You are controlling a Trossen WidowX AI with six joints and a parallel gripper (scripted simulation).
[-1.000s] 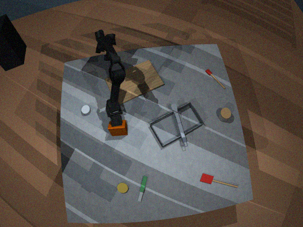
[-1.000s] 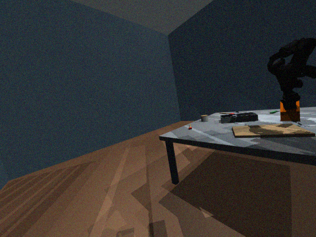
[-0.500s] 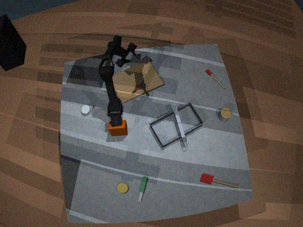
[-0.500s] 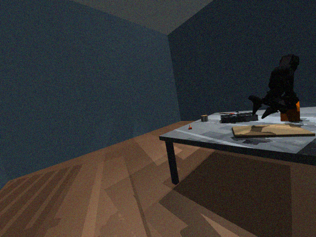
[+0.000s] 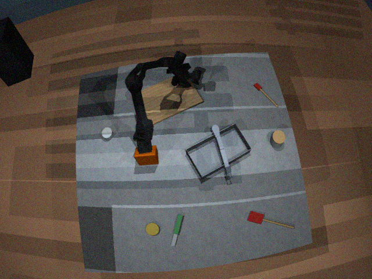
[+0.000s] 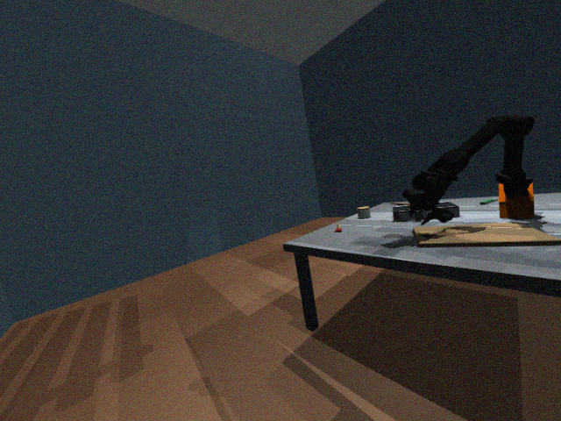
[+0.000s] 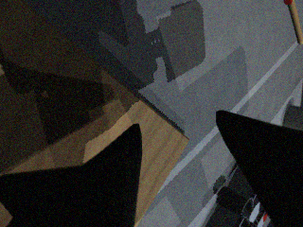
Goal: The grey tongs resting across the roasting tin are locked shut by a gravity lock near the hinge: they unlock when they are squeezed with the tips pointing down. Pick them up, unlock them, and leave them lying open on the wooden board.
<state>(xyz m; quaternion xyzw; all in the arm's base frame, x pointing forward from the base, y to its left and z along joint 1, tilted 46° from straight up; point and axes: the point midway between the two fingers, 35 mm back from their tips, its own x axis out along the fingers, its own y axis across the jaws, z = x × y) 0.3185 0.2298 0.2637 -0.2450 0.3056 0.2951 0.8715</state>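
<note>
My gripper tip is now 40 cm to the left of the roasting tin, 4 cm above it and 3 cm short of it. From my gripper tip the other things lie so: yellow disc: 74 cm to the right, 40 cm behind, 6 cm below; then white cylinder: 55 cm behind, 15 cm to the right, 5 cm below; then wooden board: 17 cm behind, 6 cm below, 1 cm to the right.
</note>
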